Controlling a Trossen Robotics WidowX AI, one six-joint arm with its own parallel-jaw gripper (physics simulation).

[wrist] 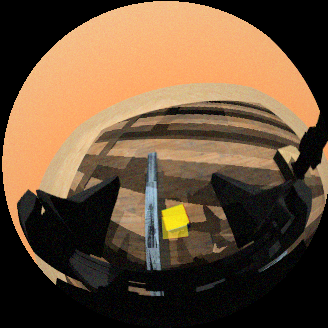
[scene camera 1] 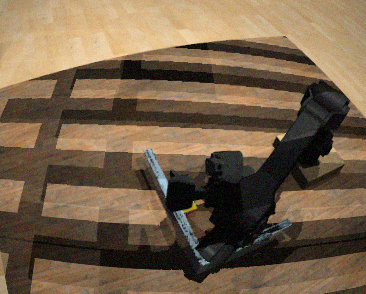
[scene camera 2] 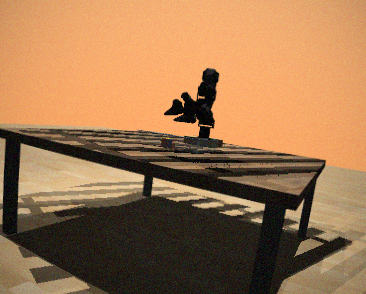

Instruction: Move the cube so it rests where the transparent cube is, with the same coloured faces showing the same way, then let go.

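Gripper (scene camera 1: 190, 169), mine: open, holding nothing. Gripper visible in the wrist view too (wrist: 165, 179).
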